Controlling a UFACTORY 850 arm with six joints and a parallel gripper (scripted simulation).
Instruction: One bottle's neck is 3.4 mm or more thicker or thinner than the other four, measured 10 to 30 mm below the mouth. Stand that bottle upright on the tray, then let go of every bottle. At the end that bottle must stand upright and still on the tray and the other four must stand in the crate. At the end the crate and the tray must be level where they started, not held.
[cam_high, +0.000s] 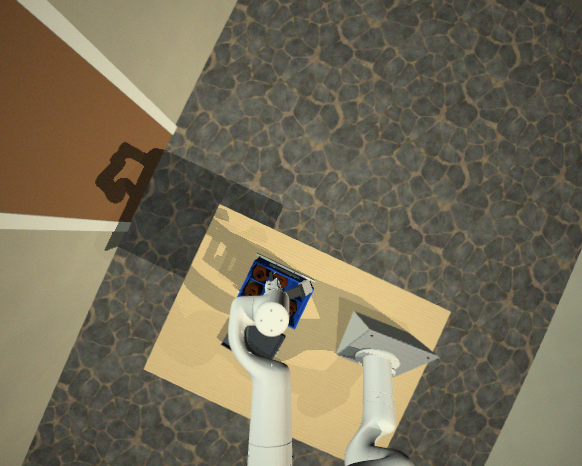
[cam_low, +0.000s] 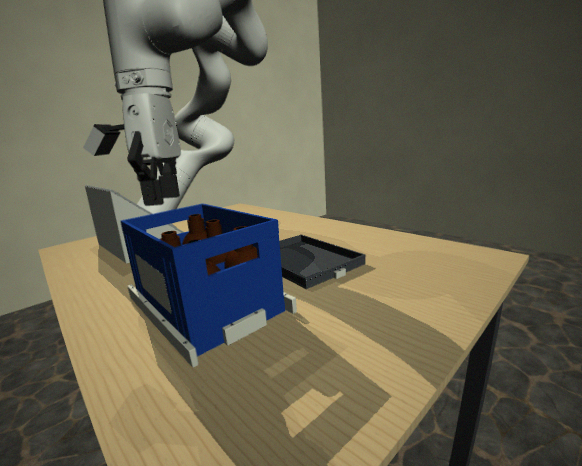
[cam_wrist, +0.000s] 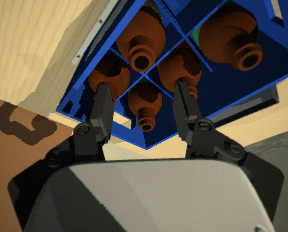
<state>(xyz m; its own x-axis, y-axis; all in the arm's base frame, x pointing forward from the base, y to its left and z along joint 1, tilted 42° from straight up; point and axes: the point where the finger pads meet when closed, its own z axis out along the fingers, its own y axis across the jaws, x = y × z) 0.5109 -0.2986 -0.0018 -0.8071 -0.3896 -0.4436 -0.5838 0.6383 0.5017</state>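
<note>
My hand is 1 cm short of the blue crate, 5 cm to the right of it and 15 cm above it. The rest, counted from my hand: brown bottle (7 cm behind, 11 cm to the left, 15 cm below); dark tray (4 cm ahead, 33 cm to the left, 22 cm below).
</note>
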